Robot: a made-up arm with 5 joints.
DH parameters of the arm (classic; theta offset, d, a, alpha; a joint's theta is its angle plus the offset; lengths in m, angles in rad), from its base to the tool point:
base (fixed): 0.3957 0 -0.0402 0
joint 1: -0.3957 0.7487 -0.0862 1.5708
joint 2: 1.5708 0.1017 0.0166 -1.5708
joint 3: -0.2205 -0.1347 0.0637 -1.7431
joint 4: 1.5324 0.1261 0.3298 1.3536
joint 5: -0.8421 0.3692 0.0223 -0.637
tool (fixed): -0.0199 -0.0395 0 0
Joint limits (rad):
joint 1: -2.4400..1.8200
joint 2: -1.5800..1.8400
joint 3: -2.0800..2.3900
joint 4: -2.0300..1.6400
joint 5: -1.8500..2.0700
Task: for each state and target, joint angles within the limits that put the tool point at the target. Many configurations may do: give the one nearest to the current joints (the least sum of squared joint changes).
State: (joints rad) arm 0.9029 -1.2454 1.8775 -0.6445 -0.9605
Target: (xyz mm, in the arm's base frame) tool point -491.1 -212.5 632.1
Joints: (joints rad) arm 1.1603 -1.3677 2.0263 -0.9430 -0.9734
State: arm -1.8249 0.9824 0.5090 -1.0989 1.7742
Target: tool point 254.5 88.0 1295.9
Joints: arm -2.0796 0.7441 0.4570 -0.5998 1.7877
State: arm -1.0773 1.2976 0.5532 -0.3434 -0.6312
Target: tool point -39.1 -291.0 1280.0
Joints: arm -1.4108 0.4066 0.0670 0.2731 -0.5513
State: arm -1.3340 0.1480 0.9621 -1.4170 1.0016
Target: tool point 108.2 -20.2 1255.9
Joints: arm -1.4466 -0.2183 0.2986 -1.1366 0.9605
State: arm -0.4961 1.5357 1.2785 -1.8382 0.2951
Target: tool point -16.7 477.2 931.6
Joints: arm -0.6395 1.0954 1.0269 -0.9390 0.3334
